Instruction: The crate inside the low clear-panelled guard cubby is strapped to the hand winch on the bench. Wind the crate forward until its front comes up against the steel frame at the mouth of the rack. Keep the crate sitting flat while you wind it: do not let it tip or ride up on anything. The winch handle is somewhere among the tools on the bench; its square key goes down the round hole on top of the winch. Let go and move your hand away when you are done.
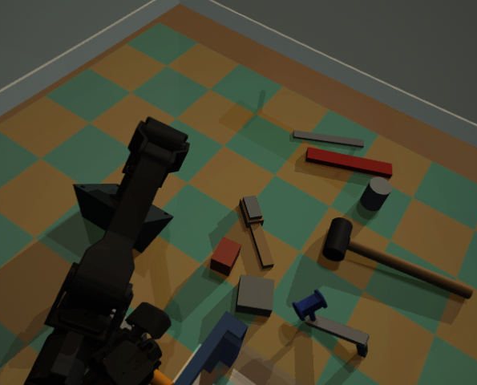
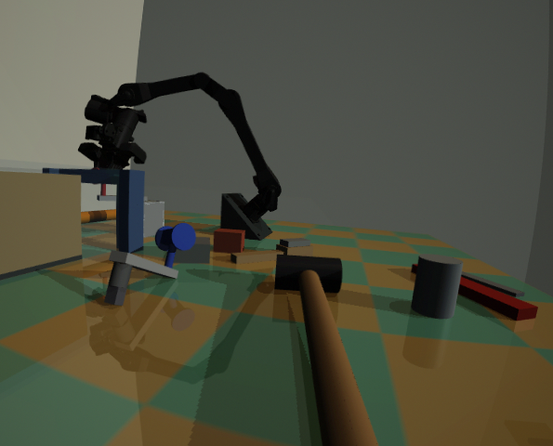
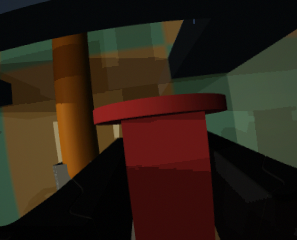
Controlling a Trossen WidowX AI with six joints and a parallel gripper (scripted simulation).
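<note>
The red-knobbed winch handle is 5 cm behind my gripper tip, 2 cm to the left of it and 3 cm below it. Round my gripper tip: clear-panelled cubby 30 cm ahead, 5 cm to the left, 2 cm below; red cylindrical grip 2 cm behind; boxy winch 12 cm behind, 4 cm to the left, 10 cm below.
</note>
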